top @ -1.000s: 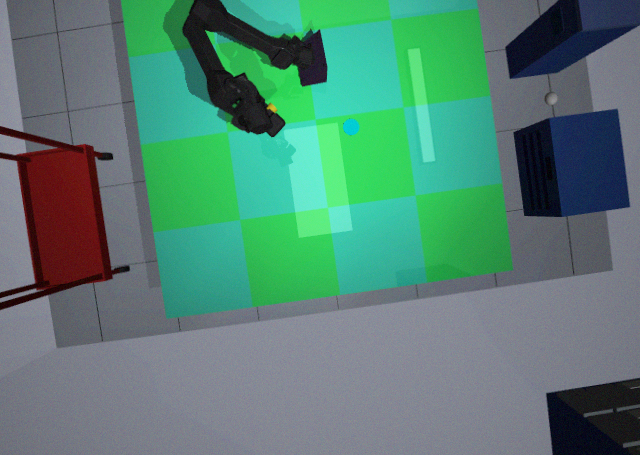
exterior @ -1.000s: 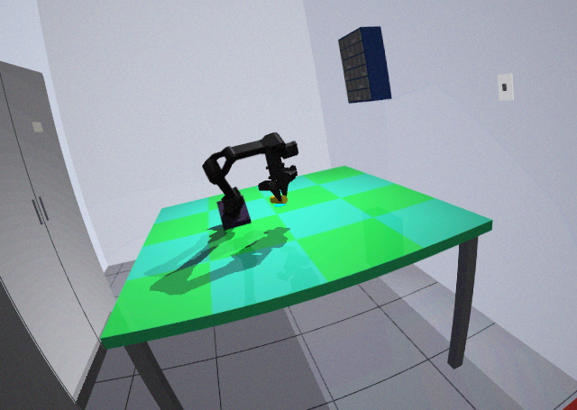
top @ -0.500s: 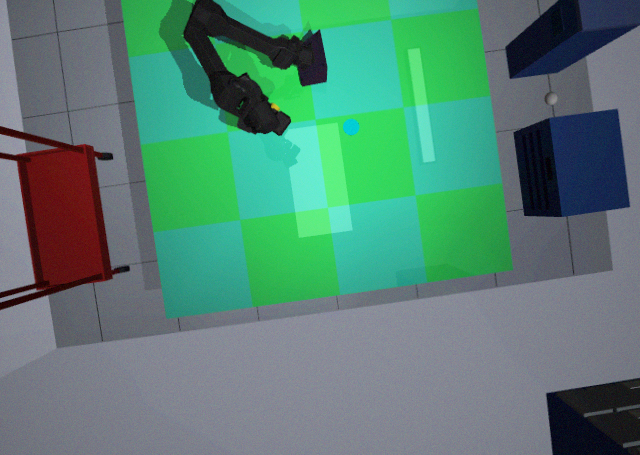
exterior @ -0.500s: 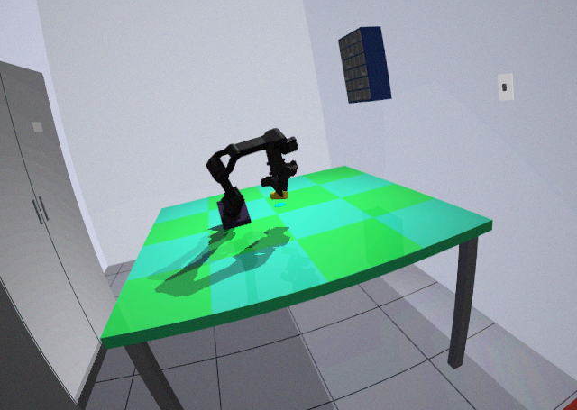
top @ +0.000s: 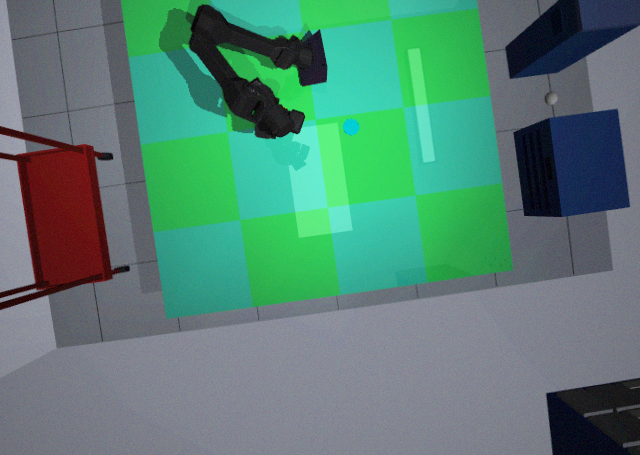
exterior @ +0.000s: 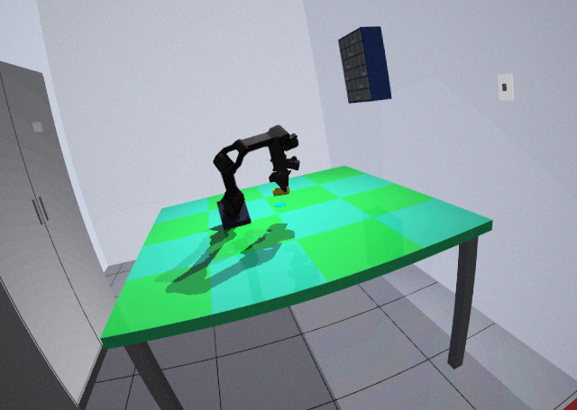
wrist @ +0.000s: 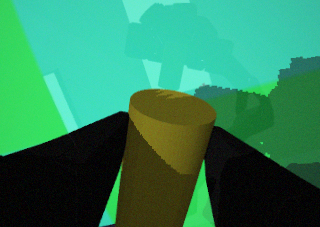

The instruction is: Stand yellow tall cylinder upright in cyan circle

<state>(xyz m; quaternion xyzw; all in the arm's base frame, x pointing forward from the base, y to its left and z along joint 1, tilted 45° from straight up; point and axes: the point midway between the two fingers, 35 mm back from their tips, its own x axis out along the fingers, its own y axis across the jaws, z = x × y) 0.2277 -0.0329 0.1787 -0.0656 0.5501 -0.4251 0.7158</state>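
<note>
The yellow tall cylinder is 20 mm behind my gripper tip and 10 mm to the left of it. Round my gripper tip: cyan circle 250 mm to the left, 140 mm below, 30 mm ahead.
</note>
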